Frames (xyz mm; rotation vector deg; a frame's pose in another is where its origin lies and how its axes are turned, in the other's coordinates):
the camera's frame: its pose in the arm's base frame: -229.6 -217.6 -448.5 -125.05 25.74 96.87
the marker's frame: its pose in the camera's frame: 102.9 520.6 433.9 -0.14 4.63 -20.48
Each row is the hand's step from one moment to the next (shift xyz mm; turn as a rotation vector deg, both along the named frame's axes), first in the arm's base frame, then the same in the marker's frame.
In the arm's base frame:
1: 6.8 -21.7 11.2 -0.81 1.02 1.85
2: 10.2 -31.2 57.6 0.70 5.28 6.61
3: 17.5 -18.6 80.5 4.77 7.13 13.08
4: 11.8 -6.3 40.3 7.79 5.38 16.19
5: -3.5 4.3 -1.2 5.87 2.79 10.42
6: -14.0 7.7 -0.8 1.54 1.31 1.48
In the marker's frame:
1: -11.8 11.9 -19.1 -1.71 -1.36 0.57
2: -52.5 0.1 -40.5 -4.11 -7.42 -0.20
3: -65.9 -22.3 -47.9 -7.41 -12.94 -4.73
4: -30.9 -14.7 -25.1 -9.15 -13.67 -9.01
5: 0.5 -2.1 5.3 -5.67 -8.49 -6.82
6: -3.8 -1.8 15.5 -0.27 -2.22 -1.14

